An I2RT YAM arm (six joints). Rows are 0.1 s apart.
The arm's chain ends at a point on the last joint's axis. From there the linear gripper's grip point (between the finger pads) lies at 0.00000 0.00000 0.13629 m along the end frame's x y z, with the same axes.
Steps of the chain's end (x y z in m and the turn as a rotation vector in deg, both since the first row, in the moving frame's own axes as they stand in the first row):
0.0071 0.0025 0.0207 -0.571 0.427 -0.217
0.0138 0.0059 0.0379 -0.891 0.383 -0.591
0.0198 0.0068 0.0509 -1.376 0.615 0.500
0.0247 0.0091 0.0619 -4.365 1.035 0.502
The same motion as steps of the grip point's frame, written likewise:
0.0081 0.0039 0.0207 -0.571 0.427 -0.217
0.0147 0.0080 0.0379 -0.891 0.383 -0.591
0.0212 0.0101 0.0509 -1.376 0.615 0.500
0.0271 0.0195 0.0615 -4.365 1.035 0.502

